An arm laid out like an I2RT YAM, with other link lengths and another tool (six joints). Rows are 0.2 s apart.
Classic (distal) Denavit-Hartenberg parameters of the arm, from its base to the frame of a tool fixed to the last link. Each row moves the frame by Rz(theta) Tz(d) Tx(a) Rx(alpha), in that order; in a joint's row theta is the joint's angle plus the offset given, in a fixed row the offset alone. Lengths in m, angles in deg.
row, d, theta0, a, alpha
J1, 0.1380, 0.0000, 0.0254, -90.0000
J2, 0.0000, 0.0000, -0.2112, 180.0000
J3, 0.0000, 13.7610, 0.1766, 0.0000
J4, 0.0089, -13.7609, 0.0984, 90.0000
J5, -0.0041, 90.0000, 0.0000, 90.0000
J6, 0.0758, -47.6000, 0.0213, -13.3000
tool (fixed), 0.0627, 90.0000, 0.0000, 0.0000
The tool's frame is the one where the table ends.
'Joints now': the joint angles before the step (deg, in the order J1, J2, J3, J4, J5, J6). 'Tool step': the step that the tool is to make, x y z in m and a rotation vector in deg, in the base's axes. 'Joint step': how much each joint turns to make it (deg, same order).
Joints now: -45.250, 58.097, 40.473, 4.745, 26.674, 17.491
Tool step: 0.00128, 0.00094, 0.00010, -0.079, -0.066, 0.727
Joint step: 0.063, -0.305, -0.244, 0.119, -0.646, -0.174
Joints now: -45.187, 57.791, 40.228, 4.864, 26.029, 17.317
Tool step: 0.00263, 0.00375, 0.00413, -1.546, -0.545, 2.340
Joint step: 0.092, -1.729, -1.619, 1.904, -2.059, -1.263
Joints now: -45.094, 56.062, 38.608, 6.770, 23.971, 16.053
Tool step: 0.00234, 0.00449, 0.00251, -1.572, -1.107, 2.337
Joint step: 0.091, -1.891, -2.364, 2.662, -2.160, -0.756
